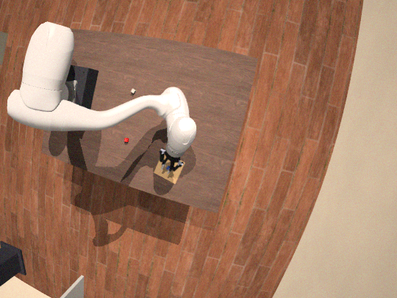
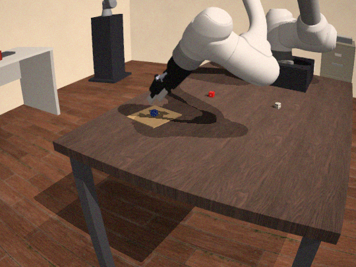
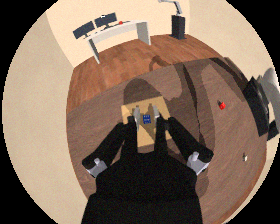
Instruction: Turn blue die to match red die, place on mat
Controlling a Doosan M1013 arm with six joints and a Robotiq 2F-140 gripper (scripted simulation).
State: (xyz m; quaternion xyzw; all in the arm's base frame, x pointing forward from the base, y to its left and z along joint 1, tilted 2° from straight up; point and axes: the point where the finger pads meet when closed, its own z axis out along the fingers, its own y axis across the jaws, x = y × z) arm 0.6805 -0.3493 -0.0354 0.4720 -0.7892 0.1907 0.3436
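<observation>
Right now my hand is 7 cm above the blue die, 2 cm to the left of it and 1 cm past it. Also, from my hand: white die: 39 cm to the left, 25 cm behind, 7 cm below; tan mat: 8 cm below, 2 cm to the right, 1 cm behind; red die: 28 cm behind, 11 cm to the left, 7 cm below.
</observation>
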